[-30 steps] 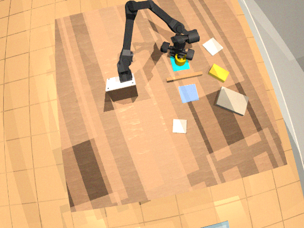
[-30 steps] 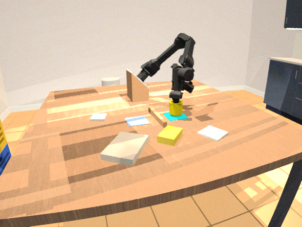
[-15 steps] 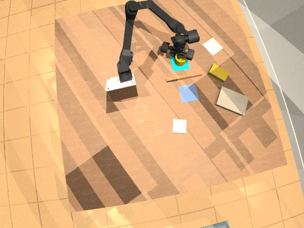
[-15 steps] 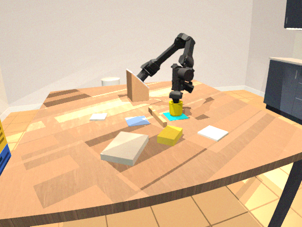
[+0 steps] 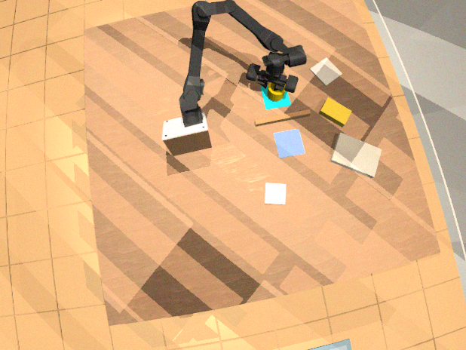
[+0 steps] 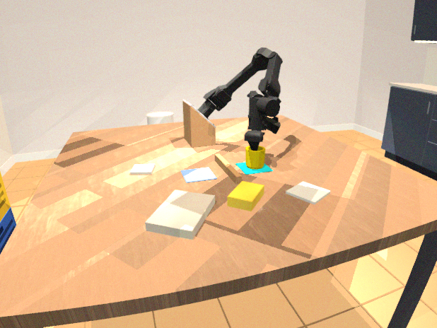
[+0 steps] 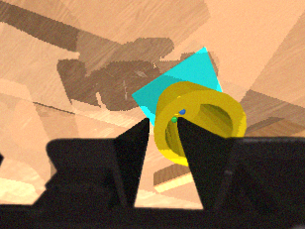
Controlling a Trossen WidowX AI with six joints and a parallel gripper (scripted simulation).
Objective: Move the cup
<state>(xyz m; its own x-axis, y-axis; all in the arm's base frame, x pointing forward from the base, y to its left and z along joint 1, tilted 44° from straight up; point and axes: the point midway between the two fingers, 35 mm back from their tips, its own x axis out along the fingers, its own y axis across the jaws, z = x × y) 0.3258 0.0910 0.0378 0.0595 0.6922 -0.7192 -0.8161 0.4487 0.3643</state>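
Now: gripper tip 20 mm short of the yellow cup, 10 mm to the left of it and 10 mm above it. The rest, counted from my gripper tip: light blue pad 10 mm ahead, 220 mm to the right, 50 mm below; cyan pad 20 mm ahead, 20 mm to the right, 50 mm below; wooden bar 20 mm ahead, 120 mm to the right, 40 mm below.
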